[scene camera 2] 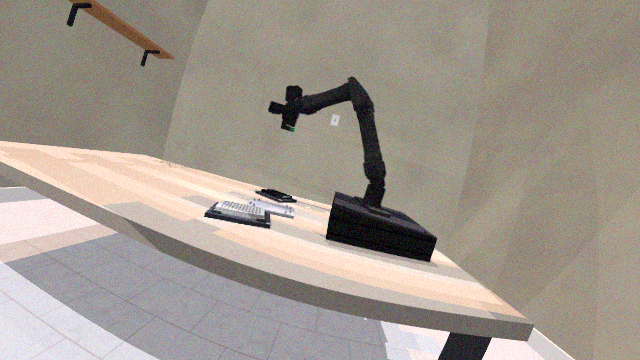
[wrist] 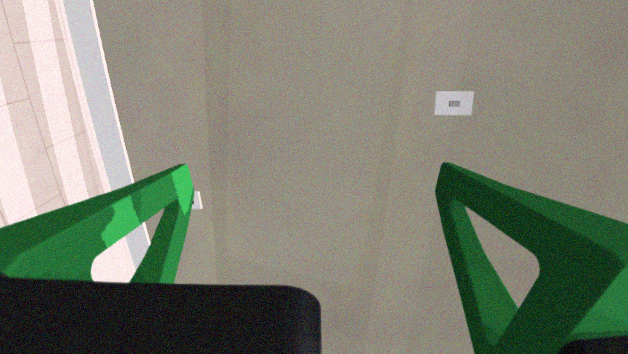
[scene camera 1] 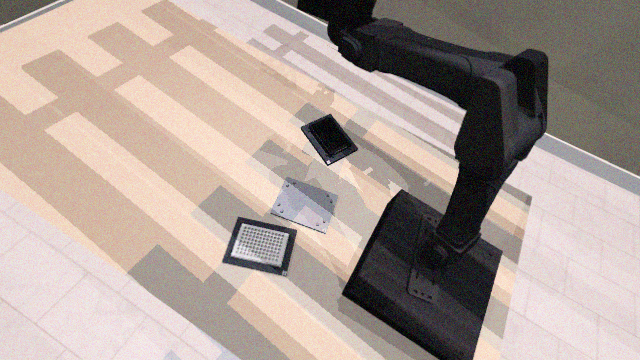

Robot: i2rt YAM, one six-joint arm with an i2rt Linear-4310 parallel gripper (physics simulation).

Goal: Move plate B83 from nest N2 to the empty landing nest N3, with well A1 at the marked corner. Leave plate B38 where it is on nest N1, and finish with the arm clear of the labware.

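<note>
A white well plate (scene camera 1: 260,244) (scene camera 2: 242,208) sits flat on a dark nest (scene camera 1: 231,250) (scene camera 2: 235,220). A black plate (scene camera 1: 331,134) (scene camera 2: 278,194) sits flat on another dark nest (scene camera 1: 309,135). The labels are not legible, so I cannot tell which plate is B83 or B38. A bare pale-grey nest (scene camera 1: 304,205) (scene camera 2: 281,209) with small corner studs lies between them. My gripper (wrist: 314,177) (scene camera 2: 289,128) is open and empty, high above the table; its green fingers stand wide apart before the wall. Scene camera 1 does not show the fingers.
The arm's black base block (scene camera 1: 420,285) (scene camera 2: 380,230) stands on the wooden table (scene camera 1: 85,155) (scene camera 2: 300,260), close to the pale-grey nest. A wall plate (wrist: 454,103) (scene camera 2: 335,120) is on the wall. A wooden shelf (scene camera 2: 125,30) hangs at the upper left.
</note>
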